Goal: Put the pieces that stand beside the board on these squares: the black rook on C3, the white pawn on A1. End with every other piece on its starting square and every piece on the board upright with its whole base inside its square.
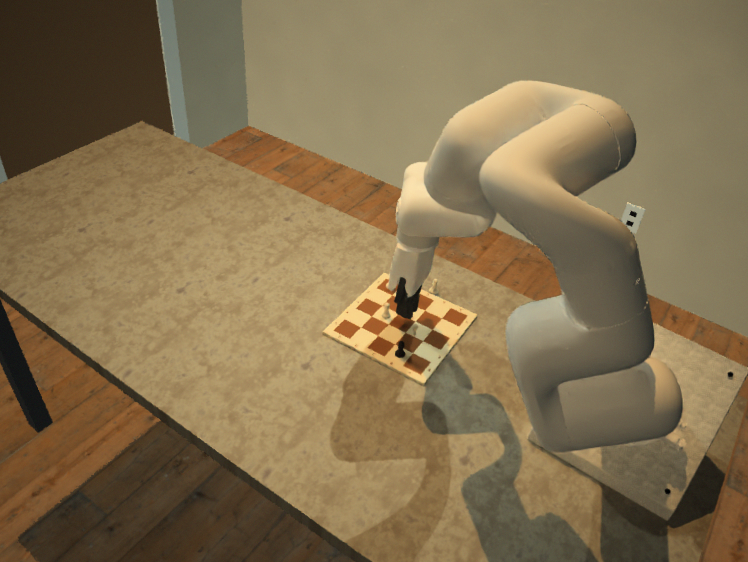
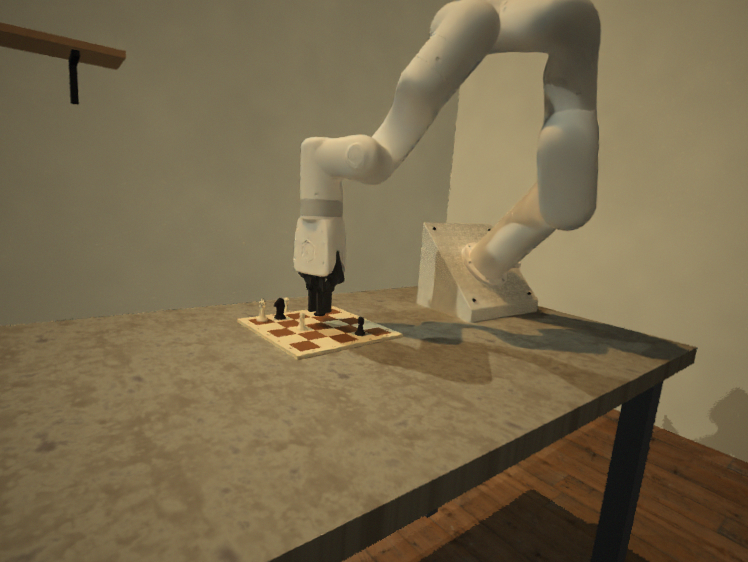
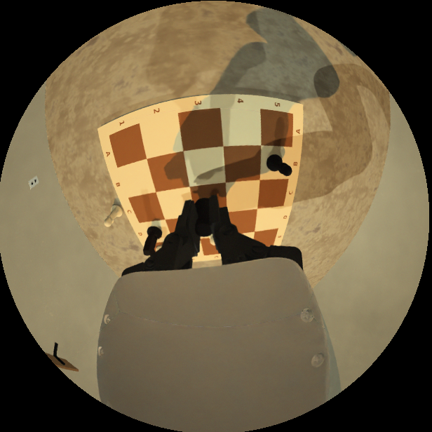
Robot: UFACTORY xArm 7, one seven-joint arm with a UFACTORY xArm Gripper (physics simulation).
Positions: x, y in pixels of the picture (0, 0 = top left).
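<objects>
There's a board that you'd see in image 1, in image 3 and in image 2 point(335, 331). On the board, point(image 1: 438, 322) and point(image 3: 159, 156) are the same spot.
</objects>
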